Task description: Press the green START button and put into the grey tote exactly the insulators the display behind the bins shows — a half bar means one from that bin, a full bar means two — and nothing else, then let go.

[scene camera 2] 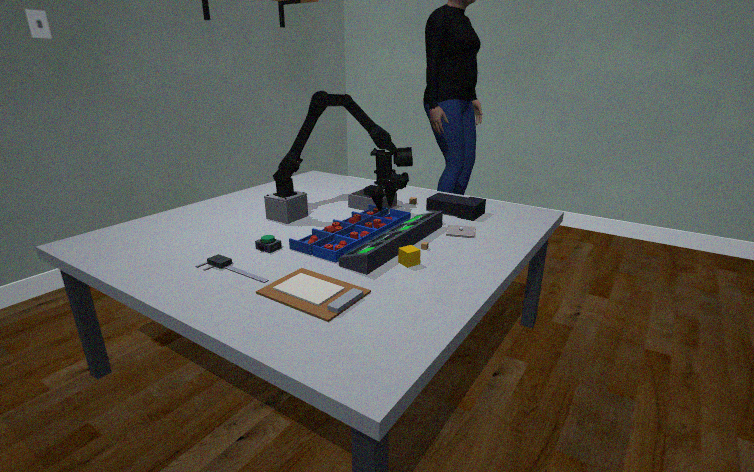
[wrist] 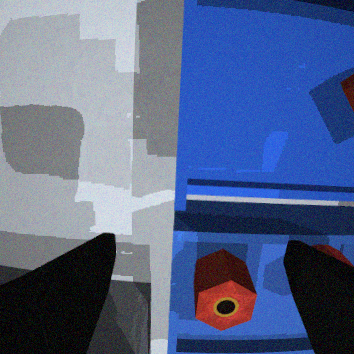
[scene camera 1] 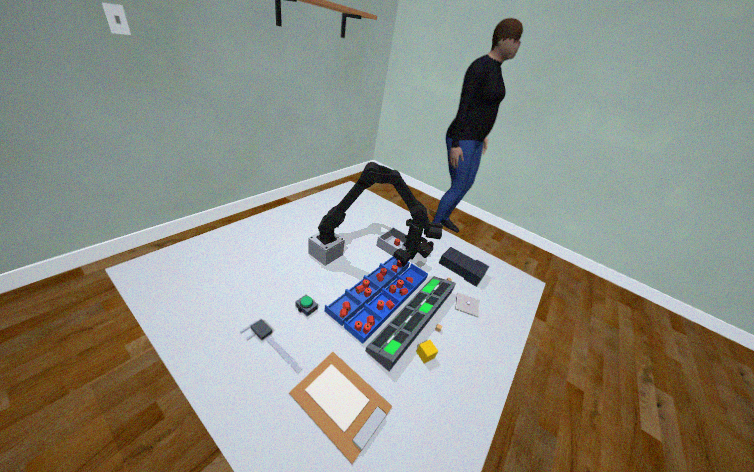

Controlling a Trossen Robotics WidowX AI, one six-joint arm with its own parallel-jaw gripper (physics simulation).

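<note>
My gripper [scene camera 1: 406, 261] [scene camera 2: 385, 208] [wrist: 201, 248] is open and empty, pointing down low over the far end of the blue bins [scene camera 1: 355, 332] [scene camera 2: 317, 251] [wrist: 235, 105]. In the wrist view a red insulator [wrist: 225, 285] stands in a bin between the two fingers, nearer the right one, and is not gripped. Another insulator [wrist: 331, 250] is partly hidden by the right finger. The grey tote [scene camera 1: 382, 245] [scene camera 2: 360, 201] holds a red insulator [scene camera 1: 396, 242]. The display [scene camera 1: 383, 358] [scene camera 2: 356, 264] shows three green patches; exact bar lengths are hard to read. The START button [scene camera 1: 306, 301] [scene camera 2: 268, 239] is green.
A black box [scene camera 1: 464, 266] [scene camera 2: 456, 205] stands beyond the display. A yellow cube [scene camera 1: 427, 351] [scene camera 2: 408, 255], small tan blocks [scene camera 1: 439, 327] and a pale plate [scene camera 1: 467, 304] lie beside it. A caliper [scene camera 1: 261, 328] and a clipboard [scene camera 1: 300, 392] lie nearer the front. A person [scene camera 1: 478, 100] stands behind the table.
</note>
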